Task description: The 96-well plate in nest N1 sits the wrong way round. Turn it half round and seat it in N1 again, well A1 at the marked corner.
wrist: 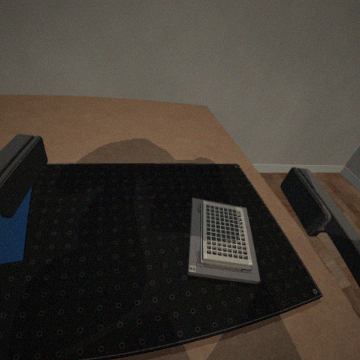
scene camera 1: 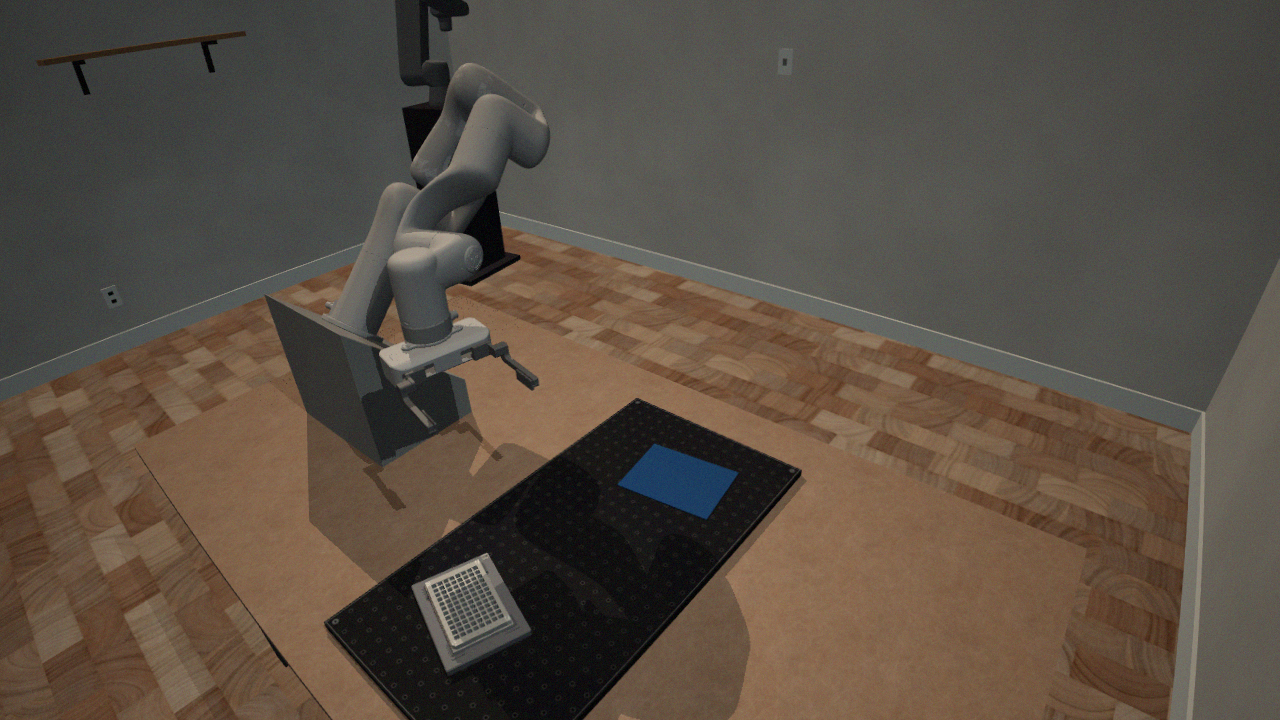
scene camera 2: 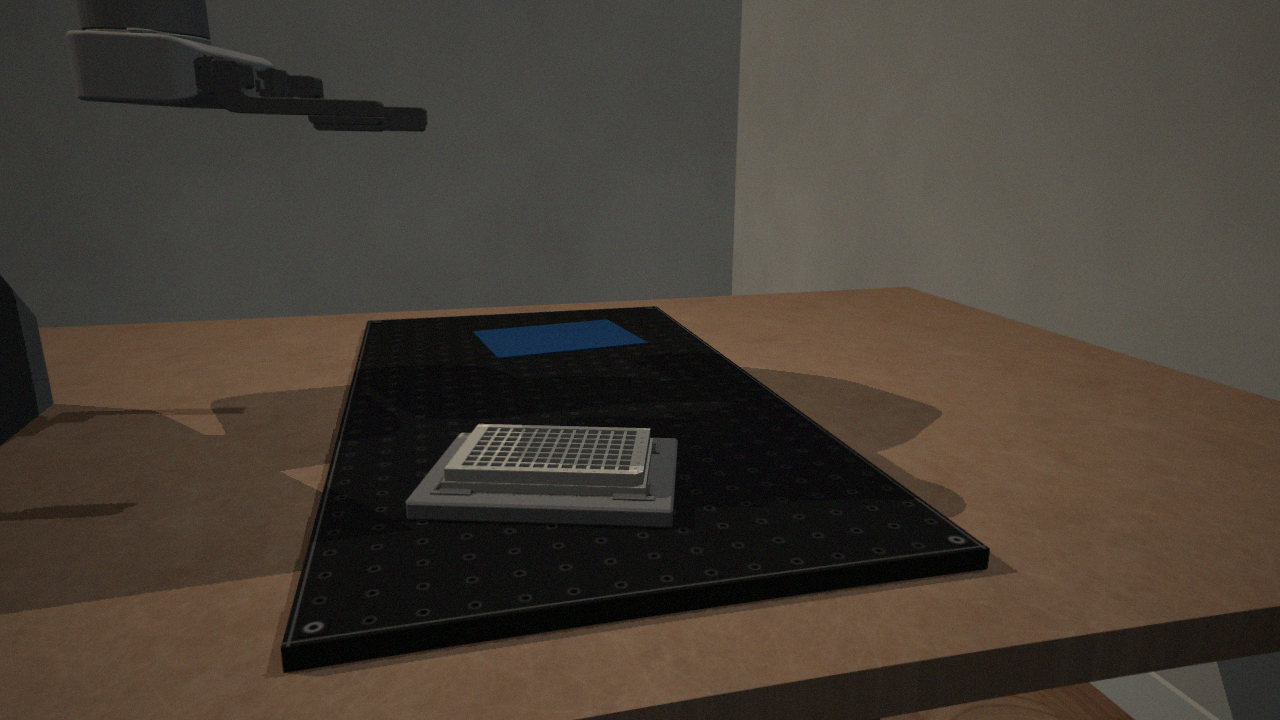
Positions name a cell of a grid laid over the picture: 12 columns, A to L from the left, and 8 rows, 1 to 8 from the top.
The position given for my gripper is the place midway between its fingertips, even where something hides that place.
Scene:
my gripper: wrist F4; scene camera 1 E5; scene camera 2 D2

